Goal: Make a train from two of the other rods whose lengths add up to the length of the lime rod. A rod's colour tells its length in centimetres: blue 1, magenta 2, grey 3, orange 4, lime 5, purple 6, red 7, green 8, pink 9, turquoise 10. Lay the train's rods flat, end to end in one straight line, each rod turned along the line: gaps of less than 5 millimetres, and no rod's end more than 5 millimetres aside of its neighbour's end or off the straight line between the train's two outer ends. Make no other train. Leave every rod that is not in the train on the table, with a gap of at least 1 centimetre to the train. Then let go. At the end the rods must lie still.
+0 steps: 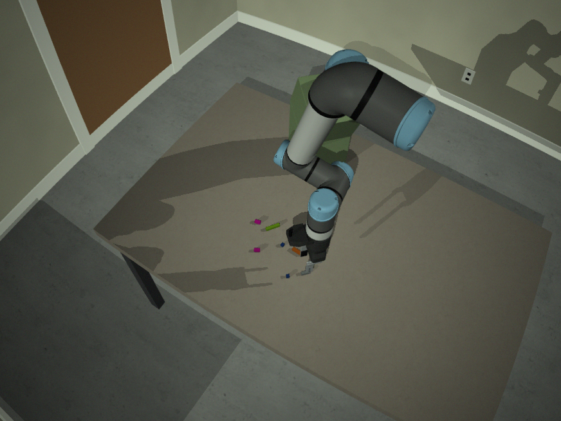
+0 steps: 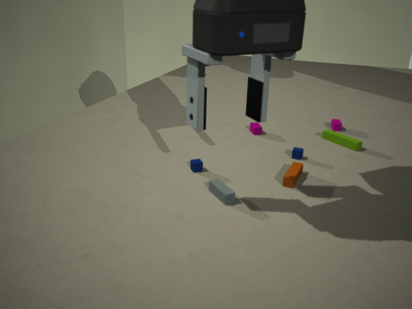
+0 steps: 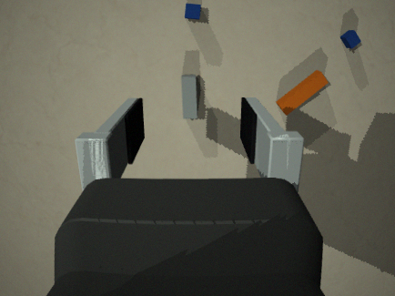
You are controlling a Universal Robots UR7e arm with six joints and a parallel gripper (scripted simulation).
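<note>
Now: hand 8 cm above the grey rod. Also, from my hand: lime rod (7 cm behind, 19 cm to the right, 8 cm below); then orange rod (5 cm behind, 7 cm to the right, 8 cm below).
</note>
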